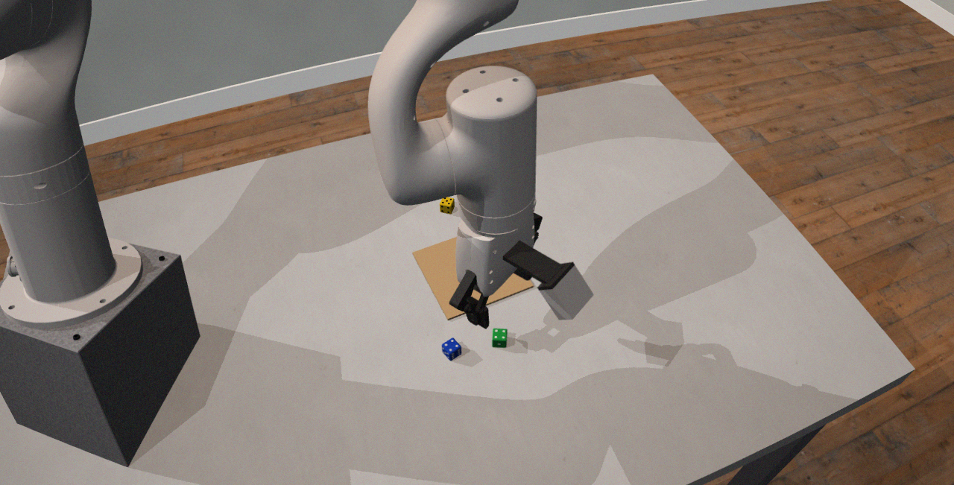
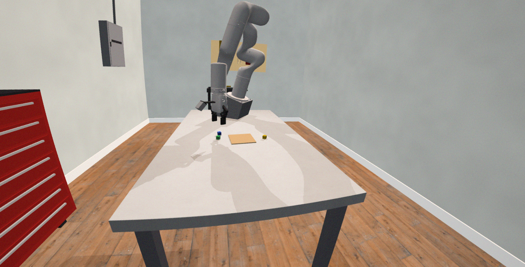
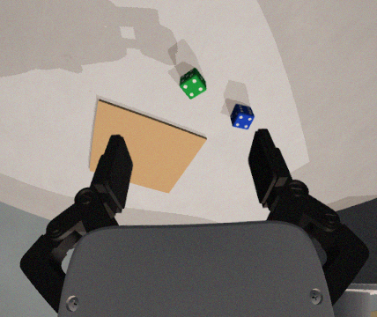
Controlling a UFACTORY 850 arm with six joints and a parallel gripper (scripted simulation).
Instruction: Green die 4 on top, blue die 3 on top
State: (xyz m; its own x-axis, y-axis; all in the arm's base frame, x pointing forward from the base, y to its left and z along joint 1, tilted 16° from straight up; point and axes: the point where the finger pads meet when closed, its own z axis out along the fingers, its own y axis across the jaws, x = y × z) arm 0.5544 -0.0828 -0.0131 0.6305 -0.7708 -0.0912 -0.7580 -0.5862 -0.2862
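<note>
My gripper is now 10 cm above the green die. The rest, counted from my hand: blue die: 10 cm below, 7 cm behind, 1 cm to the right; then tan mat: 13 cm to the left, 11 cm below, 1 cm behind; then yellow die: 27 cm to the left, 10 cm below, 2 cm behind.
</note>
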